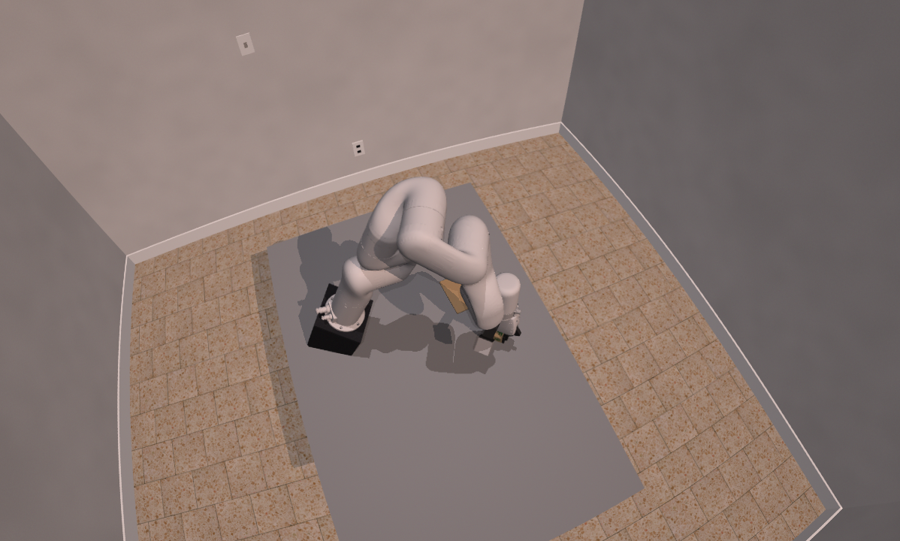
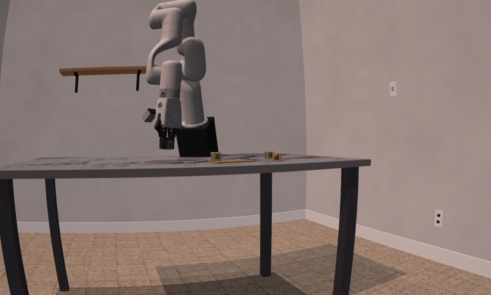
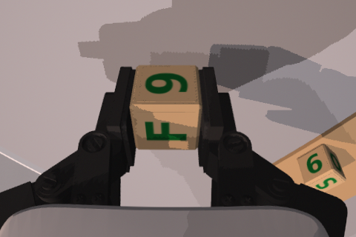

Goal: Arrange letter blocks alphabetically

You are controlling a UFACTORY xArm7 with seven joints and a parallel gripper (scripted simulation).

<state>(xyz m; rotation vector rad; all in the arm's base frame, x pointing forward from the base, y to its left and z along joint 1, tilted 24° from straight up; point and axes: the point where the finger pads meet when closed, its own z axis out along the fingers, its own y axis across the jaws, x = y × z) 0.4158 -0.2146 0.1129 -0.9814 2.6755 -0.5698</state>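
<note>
The mat is 23 cm to the left of my hand and 7 cm below it. The rest, counted from my hand: wooden block: 10 cm ahead, 37 cm to the left, 5 cm below.
</note>
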